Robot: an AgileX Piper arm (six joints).
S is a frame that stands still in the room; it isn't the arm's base.
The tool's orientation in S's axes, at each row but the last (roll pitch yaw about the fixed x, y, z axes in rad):
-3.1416 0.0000 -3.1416
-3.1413 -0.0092 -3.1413
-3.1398 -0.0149 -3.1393
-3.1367 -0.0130 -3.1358
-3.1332 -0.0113 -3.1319
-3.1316 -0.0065 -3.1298
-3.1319 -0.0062 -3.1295
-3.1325 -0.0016 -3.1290
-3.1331 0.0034 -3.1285
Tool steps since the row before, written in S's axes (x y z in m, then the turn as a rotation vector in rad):
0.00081 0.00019 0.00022 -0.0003 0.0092 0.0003
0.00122 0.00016 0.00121 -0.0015 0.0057 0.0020
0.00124 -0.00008 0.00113 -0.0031 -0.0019 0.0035
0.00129 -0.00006 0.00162 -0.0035 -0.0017 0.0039
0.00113 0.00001 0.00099 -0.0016 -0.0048 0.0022
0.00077 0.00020 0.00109 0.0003 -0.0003 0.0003
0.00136 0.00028 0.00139 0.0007 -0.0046 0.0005
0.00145 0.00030 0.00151 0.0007 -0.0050 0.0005
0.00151 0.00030 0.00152 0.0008 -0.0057 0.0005
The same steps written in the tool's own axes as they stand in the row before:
-0.00081 0.00019 -0.00022 0.0003 0.0092 -0.0003
-0.00121 0.00016 -0.00122 0.0015 0.0057 -0.0020
-0.00122 -0.00008 -0.00115 0.0032 -0.0019 -0.0034
-0.00127 -0.00008 -0.00164 0.0036 -0.0017 -0.0038
-0.00112 -0.00001 -0.00100 0.0017 -0.0048 -0.0021
-0.00077 0.00018 -0.00110 -0.0003 -0.0003 -0.0003
-0.00135 0.00025 -0.00140 -0.0006 -0.0046 -0.0005
-0.00145 0.00027 -0.00151 -0.0006 -0.0050 -0.0005
-0.00152 0.00027 -0.00152 -0.0007 -0.0057 -0.0004

